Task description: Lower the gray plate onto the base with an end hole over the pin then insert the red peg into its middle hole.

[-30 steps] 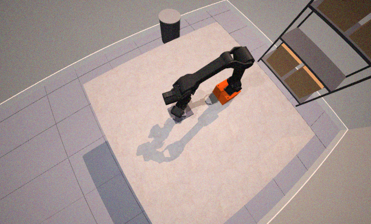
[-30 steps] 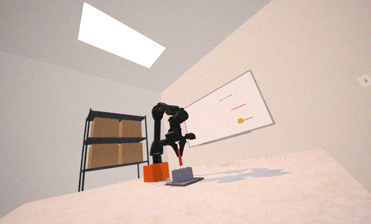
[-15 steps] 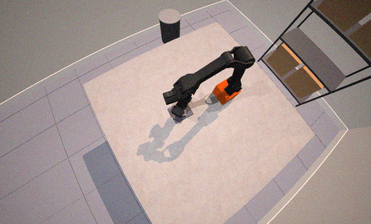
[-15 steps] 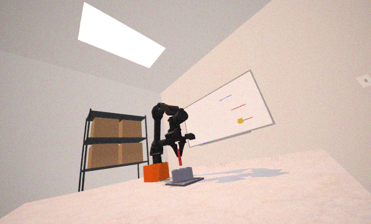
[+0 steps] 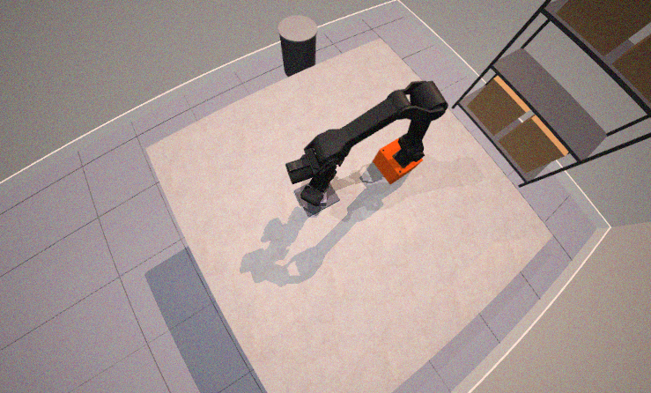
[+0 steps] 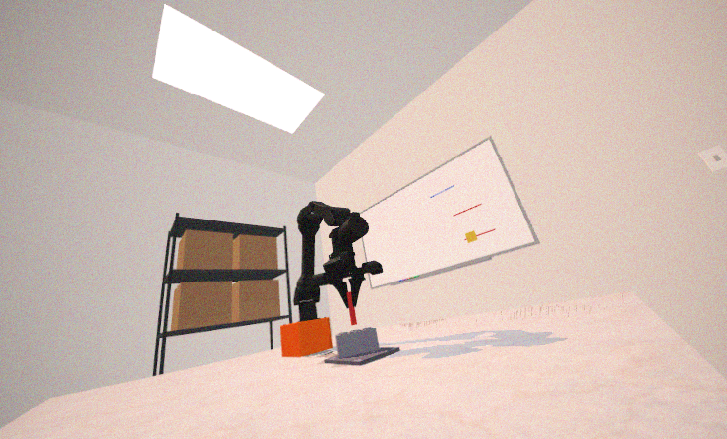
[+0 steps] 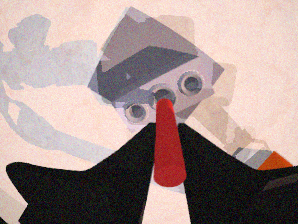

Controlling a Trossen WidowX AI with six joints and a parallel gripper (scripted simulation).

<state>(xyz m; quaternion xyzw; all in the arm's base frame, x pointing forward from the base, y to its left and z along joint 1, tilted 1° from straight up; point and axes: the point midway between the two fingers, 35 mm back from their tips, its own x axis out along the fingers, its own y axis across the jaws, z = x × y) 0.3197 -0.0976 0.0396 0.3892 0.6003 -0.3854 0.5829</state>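
My gripper tip is 7 cm above the gray plate. Round my gripper tip: red peg right at my gripper tip; then dark base 2 cm ahead, 1 cm to the left, 10 cm below.
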